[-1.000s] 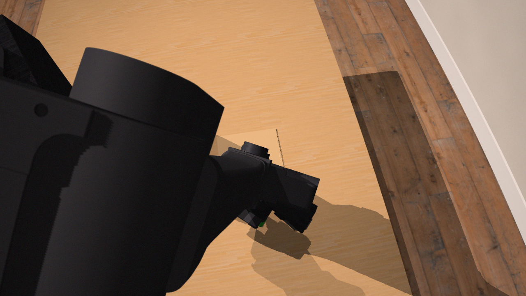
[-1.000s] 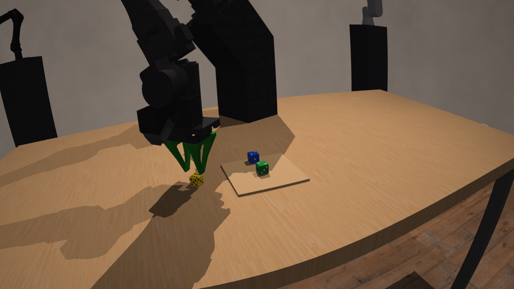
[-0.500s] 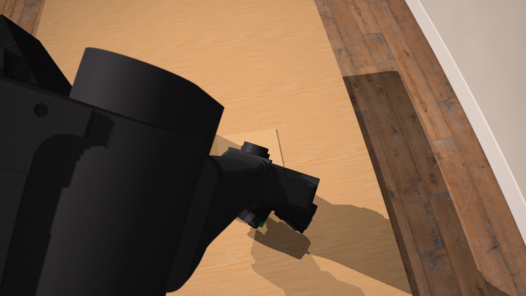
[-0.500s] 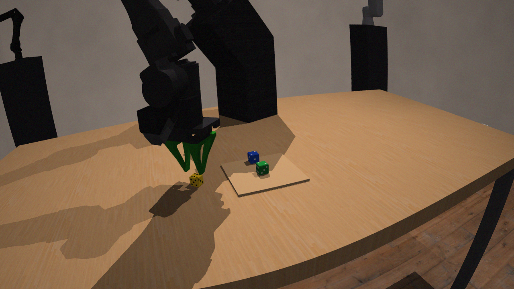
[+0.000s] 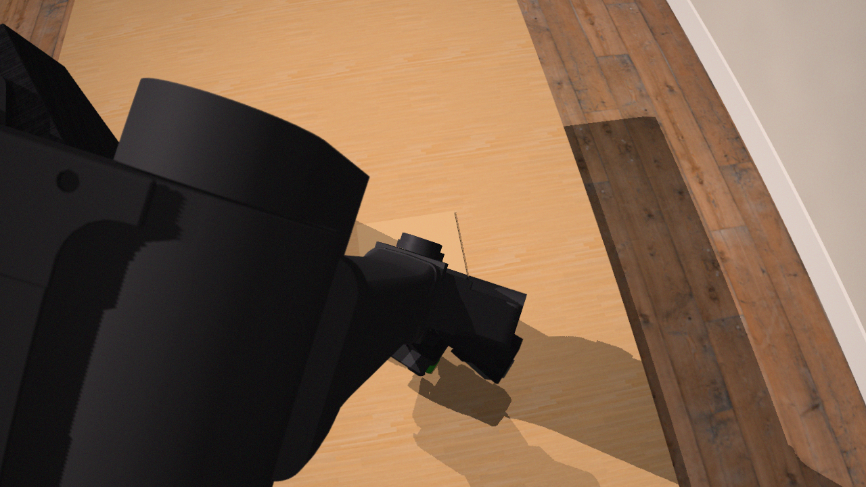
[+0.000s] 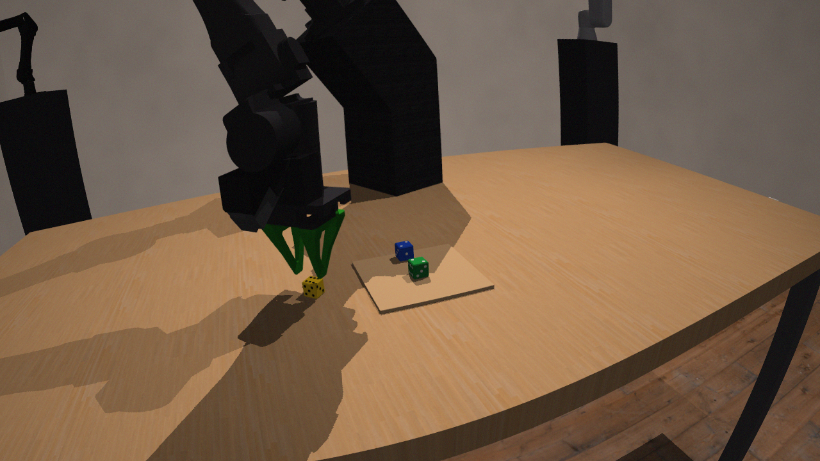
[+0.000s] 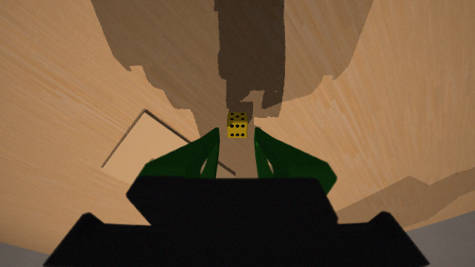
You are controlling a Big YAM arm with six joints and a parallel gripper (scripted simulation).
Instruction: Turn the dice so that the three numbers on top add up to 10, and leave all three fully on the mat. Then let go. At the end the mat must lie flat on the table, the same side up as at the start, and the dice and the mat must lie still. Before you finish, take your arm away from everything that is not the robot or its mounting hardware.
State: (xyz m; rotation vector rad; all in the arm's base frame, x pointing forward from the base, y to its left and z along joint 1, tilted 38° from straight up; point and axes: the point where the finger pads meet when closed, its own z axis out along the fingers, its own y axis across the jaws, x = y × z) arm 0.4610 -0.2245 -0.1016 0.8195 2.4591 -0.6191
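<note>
Now: hand 30 mm above the yellow die. Also, from my hand: green die: 130 mm to the left, 20 mm below, 10 mm ahead; blue die: 130 mm to the left, 50 mm behind, 20 mm below; tan mat: 130 mm to the left, 30 mm below.
</note>
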